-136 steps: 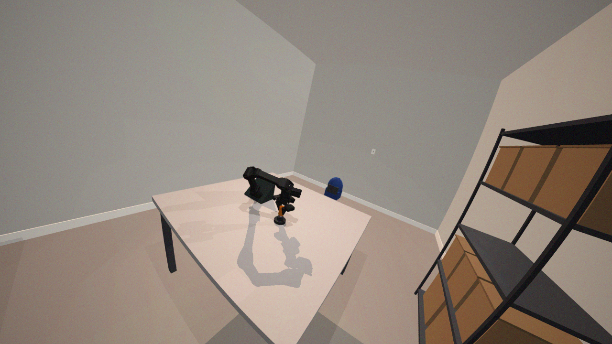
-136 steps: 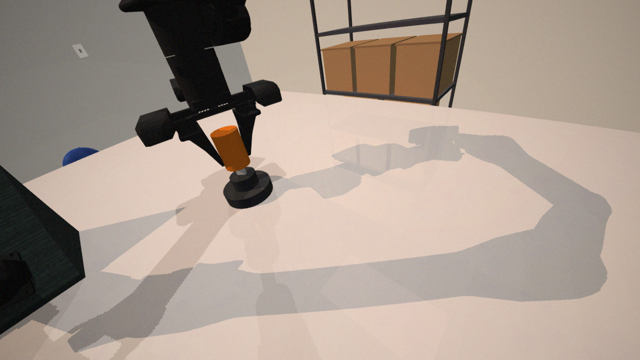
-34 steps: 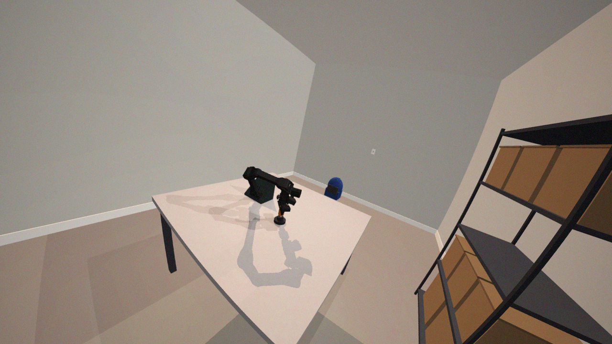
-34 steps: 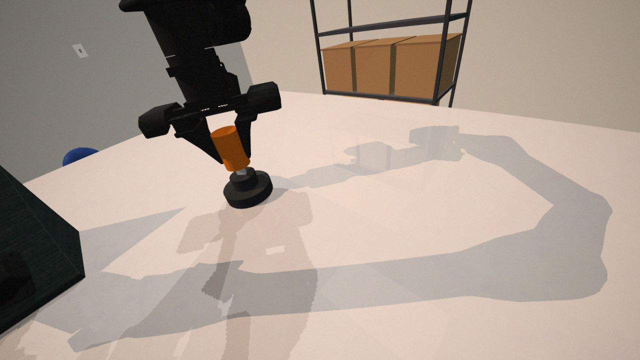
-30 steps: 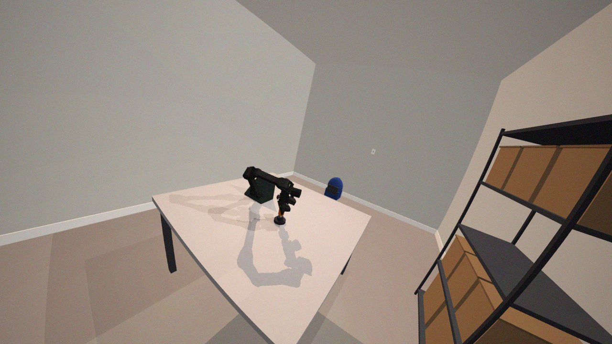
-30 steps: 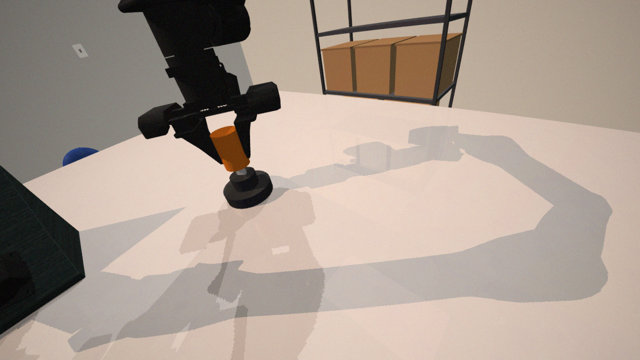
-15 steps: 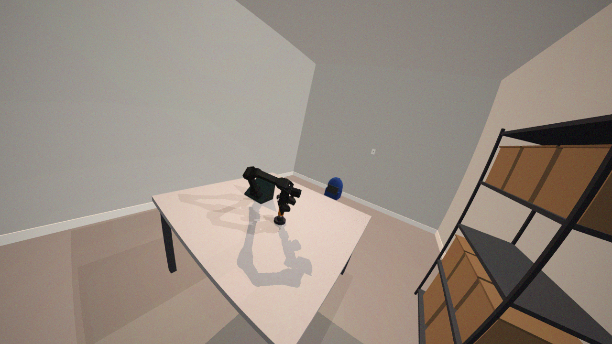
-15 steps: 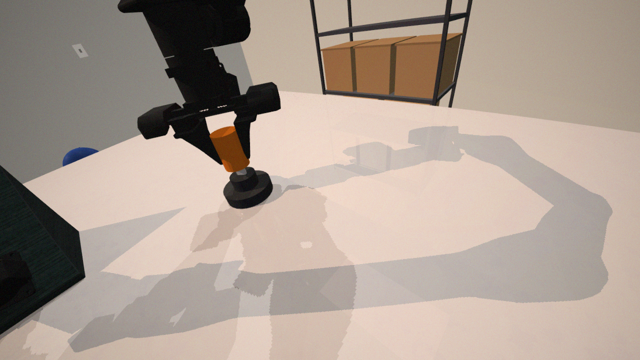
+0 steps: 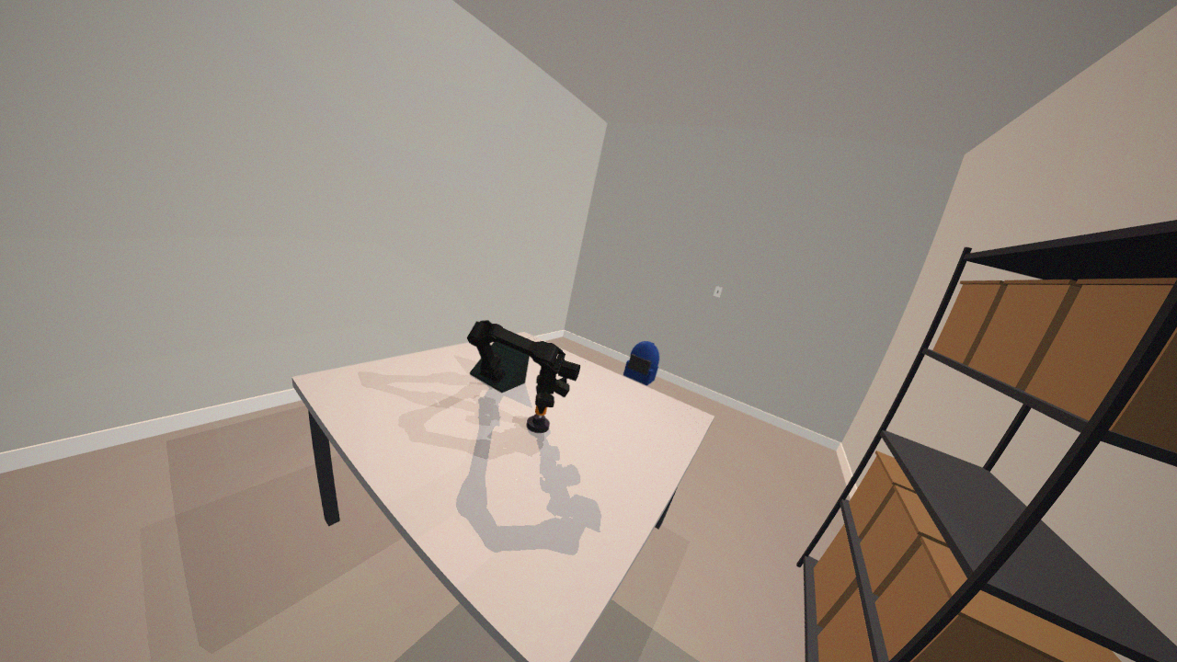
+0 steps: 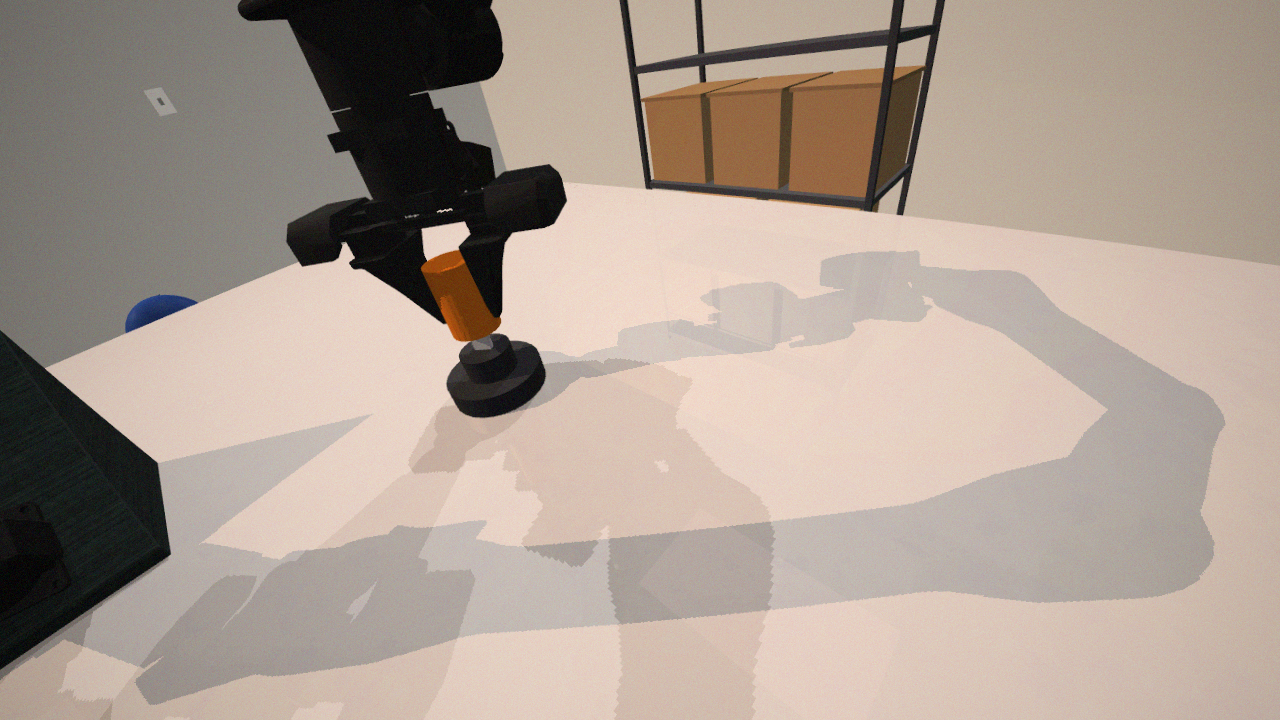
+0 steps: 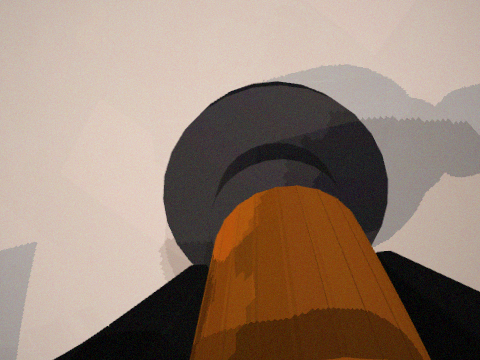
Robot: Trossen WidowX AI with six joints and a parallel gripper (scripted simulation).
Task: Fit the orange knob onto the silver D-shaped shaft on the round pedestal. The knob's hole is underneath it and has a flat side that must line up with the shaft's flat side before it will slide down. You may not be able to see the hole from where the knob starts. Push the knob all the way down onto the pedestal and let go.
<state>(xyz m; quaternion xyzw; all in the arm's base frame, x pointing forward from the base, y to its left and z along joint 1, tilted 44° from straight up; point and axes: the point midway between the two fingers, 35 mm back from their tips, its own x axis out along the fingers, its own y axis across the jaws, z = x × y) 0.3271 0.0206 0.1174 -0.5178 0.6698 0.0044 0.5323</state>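
The orange knob lies 3 cm above my gripper tip. Round my gripper tip: round black pedestal (4 cm below).
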